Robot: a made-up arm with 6 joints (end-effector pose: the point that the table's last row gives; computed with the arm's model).
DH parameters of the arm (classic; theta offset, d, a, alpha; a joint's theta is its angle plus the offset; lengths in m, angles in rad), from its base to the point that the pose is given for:
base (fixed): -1.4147 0 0.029 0
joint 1: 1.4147 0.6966 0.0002 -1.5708
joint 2: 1.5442 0 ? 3.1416
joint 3: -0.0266 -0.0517 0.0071 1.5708
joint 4: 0 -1.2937 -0.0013 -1.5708
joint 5: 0 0.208 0.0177 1.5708
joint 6: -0.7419 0 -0.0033 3.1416
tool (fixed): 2.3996 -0.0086 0 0
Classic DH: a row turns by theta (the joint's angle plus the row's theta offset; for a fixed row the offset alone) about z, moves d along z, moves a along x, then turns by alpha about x.
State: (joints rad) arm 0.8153 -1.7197 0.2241 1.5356 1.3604 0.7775
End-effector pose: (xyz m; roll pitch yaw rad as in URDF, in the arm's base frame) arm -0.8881 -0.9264 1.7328 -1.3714 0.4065 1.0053
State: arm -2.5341 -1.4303 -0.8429 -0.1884 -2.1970 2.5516
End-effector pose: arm -0.4727 -0.1740 1.4555 3.0279 -0.1120 0.1316
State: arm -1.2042 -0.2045 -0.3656 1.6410 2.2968 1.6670
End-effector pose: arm 0.4962 -1.1100 1.2775 0.9107 1.4814 2.0063
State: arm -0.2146 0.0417 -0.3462 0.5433 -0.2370 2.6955
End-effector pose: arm 1.1760 -0.4186 0.9043 -2.8977 0.9636 3.0749
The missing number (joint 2, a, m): -0.6127
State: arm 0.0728 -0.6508 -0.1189 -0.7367 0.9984 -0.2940
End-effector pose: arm 0.8289 -0.0634 1.6971 -0.5794 0.2474 -2.4494
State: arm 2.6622 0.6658 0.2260 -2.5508 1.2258 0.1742
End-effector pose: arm -1.4317 0.4559 0.5295 -2.6362 -0.2338 -0.1338
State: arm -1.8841 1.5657 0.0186 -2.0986 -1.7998 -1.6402
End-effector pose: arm 0.0050 -0.4986 -0.5644 1.3296 -0.0468 0.7461
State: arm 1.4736 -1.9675 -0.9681 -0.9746 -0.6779 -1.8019
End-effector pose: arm 0.0906 0.2514 1.4161 -0.9437 0.6568 0.9456
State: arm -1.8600 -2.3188 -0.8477 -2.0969 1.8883 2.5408
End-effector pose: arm 0.1890 0.0460 1.5572 -2.2382 -0.9537 2.3480
